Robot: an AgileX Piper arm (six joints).
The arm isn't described. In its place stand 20 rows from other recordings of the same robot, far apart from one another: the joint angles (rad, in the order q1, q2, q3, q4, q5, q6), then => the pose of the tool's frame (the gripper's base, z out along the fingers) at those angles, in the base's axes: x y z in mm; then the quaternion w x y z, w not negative.
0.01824, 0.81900, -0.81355, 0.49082, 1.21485, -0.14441 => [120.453, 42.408, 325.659, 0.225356, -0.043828, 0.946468, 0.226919]
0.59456, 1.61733, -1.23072, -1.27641, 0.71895, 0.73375 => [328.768, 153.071, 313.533, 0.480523, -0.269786, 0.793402, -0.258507]
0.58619, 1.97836, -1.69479, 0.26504, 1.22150, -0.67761 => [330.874, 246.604, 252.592, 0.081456, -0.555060, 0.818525, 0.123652]
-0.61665, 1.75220, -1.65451, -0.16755, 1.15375, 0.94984 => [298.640, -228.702, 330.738, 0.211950, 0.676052, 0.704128, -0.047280]
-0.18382, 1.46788, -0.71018, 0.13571, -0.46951, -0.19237 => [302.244, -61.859, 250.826, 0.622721, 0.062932, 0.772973, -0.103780]
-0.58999, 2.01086, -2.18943, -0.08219, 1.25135, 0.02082 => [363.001, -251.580, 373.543, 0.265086, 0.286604, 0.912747, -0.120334]
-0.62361, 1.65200, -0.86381, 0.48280, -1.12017, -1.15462 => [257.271, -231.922, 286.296, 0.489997, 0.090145, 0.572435, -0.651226]
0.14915, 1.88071, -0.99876, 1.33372, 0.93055, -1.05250 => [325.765, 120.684, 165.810, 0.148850, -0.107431, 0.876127, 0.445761]
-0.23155, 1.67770, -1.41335, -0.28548, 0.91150, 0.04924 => [347.629, -102.775, 299.362, 0.223504, 0.077299, 0.959833, -0.150967]
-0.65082, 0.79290, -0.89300, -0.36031, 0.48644, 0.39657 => [116.653, -107.683, 395.439, 0.559050, 0.328558, 0.724328, -0.234227]
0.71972, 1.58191, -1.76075, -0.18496, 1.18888, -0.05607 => [260.233, 207.462, 420.926, 0.329724, -0.361981, 0.871776, 0.016099]
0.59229, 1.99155, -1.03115, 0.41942, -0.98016, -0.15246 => [360.647, 205.572, 192.456, 0.716469, -0.045841, 0.683843, 0.130116]
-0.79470, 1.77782, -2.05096, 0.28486, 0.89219, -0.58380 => [294.517, -271.628, 456.943, 0.468356, 0.112813, 0.852149, -0.204347]
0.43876, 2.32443, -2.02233, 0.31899, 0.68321, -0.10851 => [470.691, 240.781, 202.167, 0.299179, -0.171767, 0.919790, 0.187016]
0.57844, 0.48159, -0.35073, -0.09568, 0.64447, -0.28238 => [77.694, 44.492, 241.506, 0.428232, -0.397094, 0.811474, 0.021084]
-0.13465, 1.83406, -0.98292, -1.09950, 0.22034, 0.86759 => [359.250, -66.550, 160.087, 0.322095, -0.006978, 0.934507, -0.151335]
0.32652, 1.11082, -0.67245, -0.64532, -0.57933, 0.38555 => [215.286, 104.540, 338.755, 0.730809, -0.283438, 0.598543, 0.165307]
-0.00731, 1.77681, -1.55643, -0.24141, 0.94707, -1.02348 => [390.033, -20.511, 301.879, 0.154594, -0.507380, 0.819718, -0.216168]
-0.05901, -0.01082, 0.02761, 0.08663, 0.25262, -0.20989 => [55.286, -1.295, 181.726, 0.638186, -0.032642, 0.767507, -0.050861]
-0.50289, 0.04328, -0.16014, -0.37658, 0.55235, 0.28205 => [31.390, -37.306, 218.360, 0.541379, 0.239188, 0.771642, -0.232951]
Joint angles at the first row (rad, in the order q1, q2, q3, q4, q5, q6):
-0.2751, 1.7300, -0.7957, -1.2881, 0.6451, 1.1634
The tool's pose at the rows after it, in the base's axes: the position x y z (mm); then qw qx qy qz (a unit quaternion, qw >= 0):
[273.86, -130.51, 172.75, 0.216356, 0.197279, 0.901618, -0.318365]
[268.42, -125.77, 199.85, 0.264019, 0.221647, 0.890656, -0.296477]
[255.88, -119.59, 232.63, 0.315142, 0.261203, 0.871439, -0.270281]
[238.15, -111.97, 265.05, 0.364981, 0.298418, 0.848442, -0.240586]
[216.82, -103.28, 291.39, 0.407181, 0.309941, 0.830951, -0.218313]
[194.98, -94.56, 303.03, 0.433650, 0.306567, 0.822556, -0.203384]
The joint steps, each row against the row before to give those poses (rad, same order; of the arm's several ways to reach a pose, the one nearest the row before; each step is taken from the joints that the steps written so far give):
0.0000, -0.0549, 0.0000, 0.0356, -0.0109, 0.0007
0.0000, -0.1002, 0.0000, 0.0553, -0.0301, -0.0117
0.0000, -0.1268, 0.0000, 0.0901, -0.0096, -0.0163
0.0000, -0.1348, 0.0001, 0.1004, 0.0000, -0.0262
0.0000, -0.1317, 0.0106, 0.0832, -0.0027, -0.0581
0.0000, -0.1129, 0.0379, 0.0595, -0.0099, -0.0585

